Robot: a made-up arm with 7 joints.
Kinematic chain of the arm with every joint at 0, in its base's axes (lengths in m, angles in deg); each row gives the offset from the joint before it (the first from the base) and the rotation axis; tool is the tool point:
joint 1: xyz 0 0 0.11 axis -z
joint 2: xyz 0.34 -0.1 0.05 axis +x
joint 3: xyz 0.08 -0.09 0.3 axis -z
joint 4: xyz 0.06 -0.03 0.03 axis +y
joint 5: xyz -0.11 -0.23 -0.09 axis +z
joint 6: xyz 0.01 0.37 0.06 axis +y
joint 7: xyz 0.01 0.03 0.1 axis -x
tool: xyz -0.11 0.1 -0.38
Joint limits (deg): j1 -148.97..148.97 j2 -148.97..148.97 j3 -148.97..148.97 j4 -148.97..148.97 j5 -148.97..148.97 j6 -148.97..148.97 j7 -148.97..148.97
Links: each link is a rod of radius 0.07 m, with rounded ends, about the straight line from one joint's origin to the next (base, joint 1, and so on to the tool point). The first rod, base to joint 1, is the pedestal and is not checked.
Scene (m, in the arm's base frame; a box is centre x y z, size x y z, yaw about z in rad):
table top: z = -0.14
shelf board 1: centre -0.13 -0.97 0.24 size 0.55 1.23 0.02 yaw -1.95
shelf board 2: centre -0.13 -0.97 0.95 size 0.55 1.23 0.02 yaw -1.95
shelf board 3: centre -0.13 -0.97 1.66 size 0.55 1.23 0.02 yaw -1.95
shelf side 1: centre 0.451 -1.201 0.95 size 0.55 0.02 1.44 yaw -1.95
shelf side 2: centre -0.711 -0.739 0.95 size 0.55 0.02 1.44 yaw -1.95
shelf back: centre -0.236 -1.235 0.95 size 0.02 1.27 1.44 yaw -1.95
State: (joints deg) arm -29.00 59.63 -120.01 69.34 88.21 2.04 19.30
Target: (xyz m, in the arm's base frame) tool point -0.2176 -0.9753 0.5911
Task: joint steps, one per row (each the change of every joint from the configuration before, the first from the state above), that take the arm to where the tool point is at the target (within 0.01 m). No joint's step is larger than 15 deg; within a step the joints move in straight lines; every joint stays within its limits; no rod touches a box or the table.
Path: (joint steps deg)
1: 9.18 -10.65 9.82 2.84 -12.69 -9.71 -2.75
2: 9.19 -10.66 9.82 2.83 -12.68 -9.70 -2.75
3: 9.18 -10.65 9.81 2.84 -12.69 -9.71 -2.76
4: 9.18 -10.66 9.82 2.83 -12.68 -9.70 -2.75
5: 9.19 -10.65 9.82 2.84 -12.69 -9.71 -2.75
6: 6.92 10.14 -8.12 1.13 10.08 9.63 -1.58
7: 6.92 10.14 -8.12 1.14 10.09 9.63 -1.59
8: 6.92 10.14 -8.12 1.13 10.09 9.63 -1.59

